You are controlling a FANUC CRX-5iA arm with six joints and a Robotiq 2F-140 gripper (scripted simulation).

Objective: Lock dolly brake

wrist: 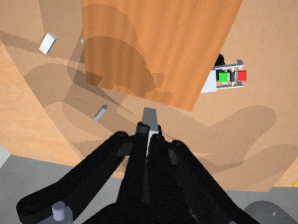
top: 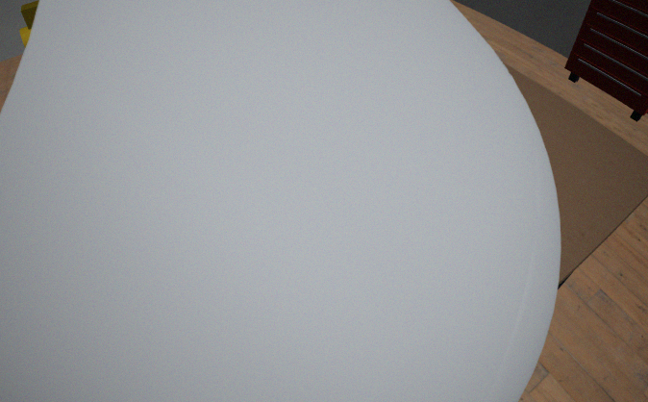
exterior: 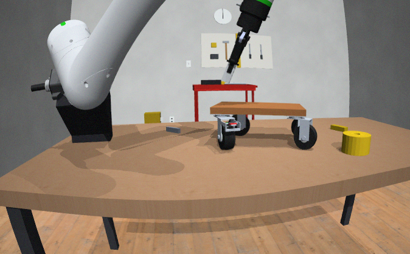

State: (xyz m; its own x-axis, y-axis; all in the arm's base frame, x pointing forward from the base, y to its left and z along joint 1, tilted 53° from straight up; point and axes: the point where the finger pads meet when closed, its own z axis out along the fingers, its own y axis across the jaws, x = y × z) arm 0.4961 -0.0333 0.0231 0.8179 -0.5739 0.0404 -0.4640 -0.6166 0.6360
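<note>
Now: the brake pedal 4 cm behind my hand, 12 cm to the right of it and 15 cm below it. The rest, counted from my hand: white wedge (10 cm ahead, 29 cm to the left, 23 cm below); grey block (15 cm behind, 26 cm to the left, 22 cm below); yellow cylinder (34 cm ahead, 28 cm to the right, 20 cm below).
</note>
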